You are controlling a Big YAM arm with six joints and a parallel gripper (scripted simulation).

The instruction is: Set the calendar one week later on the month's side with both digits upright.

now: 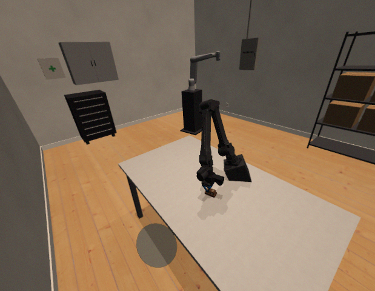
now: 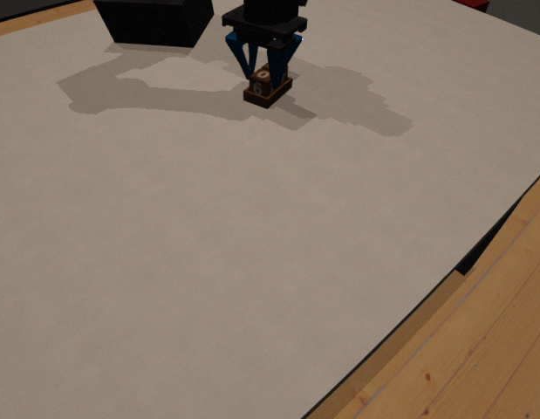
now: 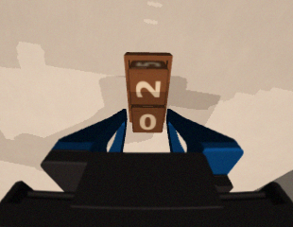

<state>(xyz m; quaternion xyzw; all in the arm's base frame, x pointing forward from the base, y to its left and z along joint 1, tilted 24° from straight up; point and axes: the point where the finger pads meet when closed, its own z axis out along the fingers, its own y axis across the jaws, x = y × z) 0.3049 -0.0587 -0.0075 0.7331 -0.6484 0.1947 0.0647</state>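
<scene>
Now: hand 3 cm above the small brown tray and 2 cm to the right of it.
</scene>
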